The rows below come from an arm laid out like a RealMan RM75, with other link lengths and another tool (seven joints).
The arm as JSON. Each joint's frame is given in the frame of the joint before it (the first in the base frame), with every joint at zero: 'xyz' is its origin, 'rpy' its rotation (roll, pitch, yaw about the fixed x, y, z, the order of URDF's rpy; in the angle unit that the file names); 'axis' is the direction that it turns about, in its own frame. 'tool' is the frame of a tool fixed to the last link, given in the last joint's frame.
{
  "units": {
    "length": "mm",
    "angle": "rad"
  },
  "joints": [
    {
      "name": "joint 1",
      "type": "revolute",
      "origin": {
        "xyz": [
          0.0,
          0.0,
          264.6
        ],
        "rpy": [
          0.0,
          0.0,
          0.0
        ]
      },
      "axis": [
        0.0,
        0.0,
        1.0
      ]
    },
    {
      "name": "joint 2",
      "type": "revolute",
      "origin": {
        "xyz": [
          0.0,
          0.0,
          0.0
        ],
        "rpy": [
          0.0,
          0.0,
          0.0
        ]
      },
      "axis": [
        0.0,
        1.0,
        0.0
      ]
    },
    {
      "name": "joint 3",
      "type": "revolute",
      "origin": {
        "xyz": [
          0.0,
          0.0,
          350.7
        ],
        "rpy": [
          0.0,
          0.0,
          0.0
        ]
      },
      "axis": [
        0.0,
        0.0,
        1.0
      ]
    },
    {
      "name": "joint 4",
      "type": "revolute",
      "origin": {
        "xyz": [
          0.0,
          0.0,
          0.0
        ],
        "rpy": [
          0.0,
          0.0,
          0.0
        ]
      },
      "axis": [
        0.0,
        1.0,
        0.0
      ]
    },
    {
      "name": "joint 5",
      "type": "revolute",
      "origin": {
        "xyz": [
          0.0,
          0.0,
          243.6
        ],
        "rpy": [
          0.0,
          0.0,
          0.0
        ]
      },
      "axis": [
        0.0,
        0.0,
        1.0
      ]
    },
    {
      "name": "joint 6",
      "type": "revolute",
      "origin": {
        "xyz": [
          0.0,
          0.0,
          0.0
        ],
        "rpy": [
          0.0,
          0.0,
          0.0
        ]
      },
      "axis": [
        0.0,
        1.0,
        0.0
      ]
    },
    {
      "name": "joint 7",
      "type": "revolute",
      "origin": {
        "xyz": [
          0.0,
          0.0,
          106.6
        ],
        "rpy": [
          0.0,
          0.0,
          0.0
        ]
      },
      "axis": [
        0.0,
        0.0,
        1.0
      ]
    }
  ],
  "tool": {
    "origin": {
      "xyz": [
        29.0,
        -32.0,
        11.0
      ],
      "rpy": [
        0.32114,
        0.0,
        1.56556
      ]
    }
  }
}
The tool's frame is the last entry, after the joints.
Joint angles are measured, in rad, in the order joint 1, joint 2, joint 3, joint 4, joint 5, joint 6, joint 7. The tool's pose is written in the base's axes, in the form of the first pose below.
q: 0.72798 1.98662 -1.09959 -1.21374 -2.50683 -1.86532 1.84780
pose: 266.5 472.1 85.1 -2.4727 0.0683 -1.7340
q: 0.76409 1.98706 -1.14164 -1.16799 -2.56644 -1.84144 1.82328
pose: 260.2 482.5 76.3 -2.3922 0.0498 -1.6952
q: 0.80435 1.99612 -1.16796 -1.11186 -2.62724 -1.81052 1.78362
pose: 253.5 493.3 64.5 -2.3255 0.0248 -1.6494
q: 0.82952 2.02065 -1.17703 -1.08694 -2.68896 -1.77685 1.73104
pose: 245.5 500.3 51.7 -2.2801 0.0061 -1.5857
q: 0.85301 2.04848 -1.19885 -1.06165 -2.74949 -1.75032 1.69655
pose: 237.1 504.1 35.4 -2.2282 -0.0249 -1.5357
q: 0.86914 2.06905 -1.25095 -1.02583 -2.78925 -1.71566 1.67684
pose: 231.5 505.5 16.0 -2.1727 -0.0675 -1.4925
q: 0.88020 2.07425 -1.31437 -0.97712 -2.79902 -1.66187 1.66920
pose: 230.8 507.9 -0.3 -2.1301 -0.0978 -1.4563
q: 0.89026 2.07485 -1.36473 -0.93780 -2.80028 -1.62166 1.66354
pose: 230.7 509.8 -11.7 -2.0996 -0.1229 -1.4290
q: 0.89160 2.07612 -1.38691 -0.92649 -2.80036 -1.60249 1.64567
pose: 230.1 510.5 -16.8 -2.0903 -0.1412 -1.4022
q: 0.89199 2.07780 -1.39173 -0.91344 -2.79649 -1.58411 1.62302
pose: 231.1 511.4 -20.7 -2.0957 -0.1533 -1.3819
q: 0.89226 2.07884 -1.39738 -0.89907 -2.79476 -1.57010 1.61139
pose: 233.2 511.5 -24.0 -2.0959 -0.1619 -1.3739
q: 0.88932 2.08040 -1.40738 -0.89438 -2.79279 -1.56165 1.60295
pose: 234.4 510.6 -26.9 -2.0949 -0.1712 -1.3648
